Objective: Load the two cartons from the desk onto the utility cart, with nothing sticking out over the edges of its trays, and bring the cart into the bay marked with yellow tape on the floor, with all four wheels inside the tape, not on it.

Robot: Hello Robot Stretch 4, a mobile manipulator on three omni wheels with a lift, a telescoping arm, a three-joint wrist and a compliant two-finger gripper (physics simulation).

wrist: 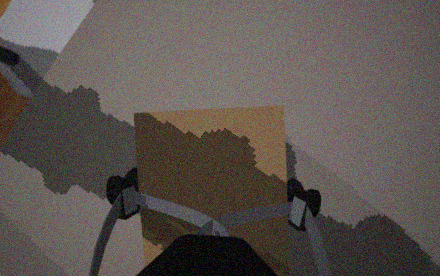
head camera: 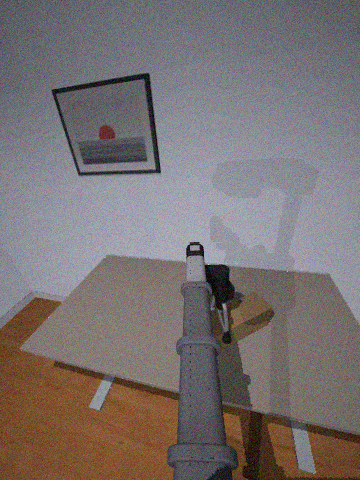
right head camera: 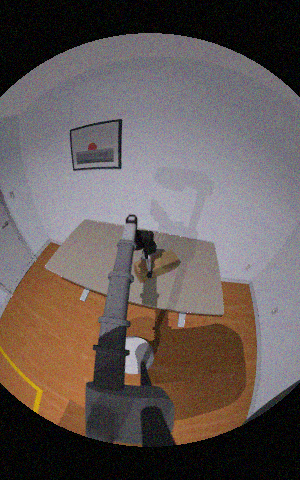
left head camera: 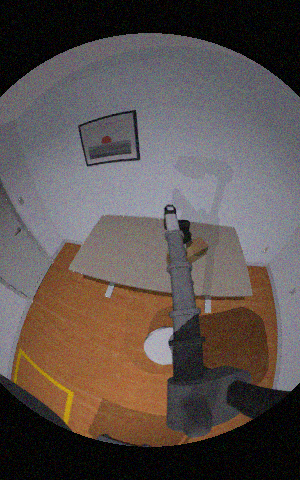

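Seen in the pictures: gripper, fingertip midpoint: (wrist: 214, 190) (head camera: 218, 327) (right head camera: 145, 268); robot's base, origin of the base link: (right head camera: 132, 354) (left head camera: 164, 344).
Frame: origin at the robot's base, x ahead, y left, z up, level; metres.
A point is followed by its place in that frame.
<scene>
A brown carton (head camera: 255, 303) @[z 0.810, x 0.710, y -0.262 m] (left head camera: 198, 247) @[z 0.810, x 0.669, y -0.242 m] (right head camera: 167, 261) @[z 0.811, x 0.658, y -0.240 m] (wrist: 215, 160) @[z 0.810, x 0.611, y -0.058 m] lies on the desk (head camera: 125, 310) @[z 0.693, x 0.778, y 0.385 m] (left head camera: 120, 250) @[z 0.692, x 0.759, y 0.368 m] (right head camera: 85, 255) @[z 0.693, x 0.752, y 0.440 m] (wrist: 350, 75) @[z 0.692, x 0.722, y 0.088 m], right of the arm in the head views. My gripper (head camera: 230, 320) (right head camera: 150, 265) @[z 0.766, x 0.623, y -0.088 m] (wrist: 214, 190) @[z 0.766, x 0.623, y -0.088 m] is shut on this carton, with a fingertip against each of its two long sides in the wrist view. The arm hides part of the carton in the left head view. A second carton does not show. Yellow tape (left head camera: 70, 406) (right head camera: 38, 400) marks the floor at the lower left. The cart cannot be made out.
A white round object (left head camera: 159, 346) @[z 0.187, x -0.006, y 0.053 m] (right head camera: 138, 355) @[z 0.187, x 0.001, y -0.063 m] stands on the floor in front of the desk, partly behind the arm. A wall runs along the desk's back, with a framed picture (head camera: 112, 152) @[z 1.420, x 1.273, y 0.444 m] (left head camera: 110, 147) @[z 1.437, x 1.268, y 0.420 m] (right head camera: 95, 156) @[z 1.417, x 1.268, y 0.419 m] on it. A dark object (left head camera: 122, 442) shows partly at the bottom.
</scene>
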